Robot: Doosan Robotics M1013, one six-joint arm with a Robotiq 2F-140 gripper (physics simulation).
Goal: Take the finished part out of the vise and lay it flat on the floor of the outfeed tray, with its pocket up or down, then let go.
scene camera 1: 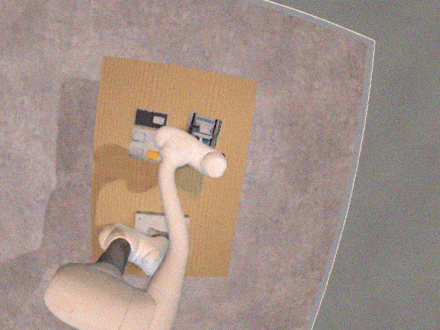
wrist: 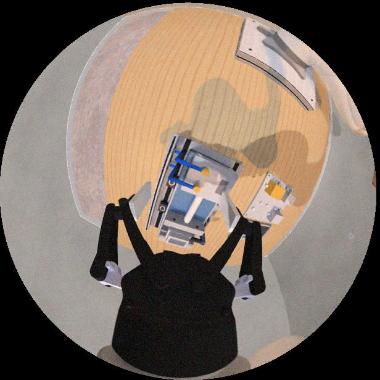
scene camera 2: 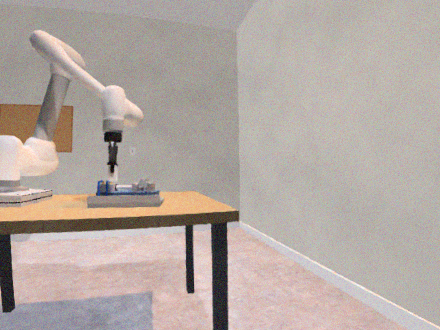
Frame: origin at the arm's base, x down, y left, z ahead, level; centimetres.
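Seen in the pictures: gripper, fingertip midpoint: (scene camera 2: 113,181); arm's base, link origin: (scene camera 1: 159,244) (scene camera 2: 0,190).
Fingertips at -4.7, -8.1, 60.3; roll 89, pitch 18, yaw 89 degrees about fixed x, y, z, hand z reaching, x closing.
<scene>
Pixels of each thing's top centre, then the offset from my fingertips to it, as dx, dy, dz. Level surfaces: height alone.
- vise, top centre: (scene camera 2: 128,182) (scene camera 1: 201,141) +0.9, +3.1, +6.0
- small pale block, top centre: (scene camera 1: 158,120) +6.7, +29.2, +9.8
- light grey plate, top centre: (scene camera 1: 146,145) +10.0, +31.6, -5.5
- orange block, top centre: (scene camera 1: 152,155) +6.4, +26.4, -9.5
- same wooden table, surface height: dx +10.8
The vise (scene camera 1: 216,132) (scene camera 2: 125,201) (wrist: 176,201) has a blue bed, grey jaws and a pale screw. Two blue nozzles with yellow tips point across it in the wrist view. A pale block (wrist: 194,181) shows near the nozzle tips; I cannot tell how much of it is the finished part. My gripper (scene camera 2: 113,172) (wrist: 185,193) is open and empty, with its fingertips above the vise, one toward each side in the wrist view. It is hidden under the arm in scene camera 1. A dark tray (scene camera 1: 143,118) holds a small pale block (scene camera 1: 159,120); whether it is the outfeed tray is unclear.
A light grey plate (scene camera 1: 141,145) (wrist: 259,203) with an orange block (scene camera 1: 153,154) (wrist: 275,190) lies beside the vise, next to the dark tray. The arm's base plate (scene camera 1: 145,220) (wrist: 255,42) is on the same wooden table (scene camera 1: 175,85) (scene camera 2: 185,202) (wrist: 150,95). The nozzles rise from the vise's side.
</scene>
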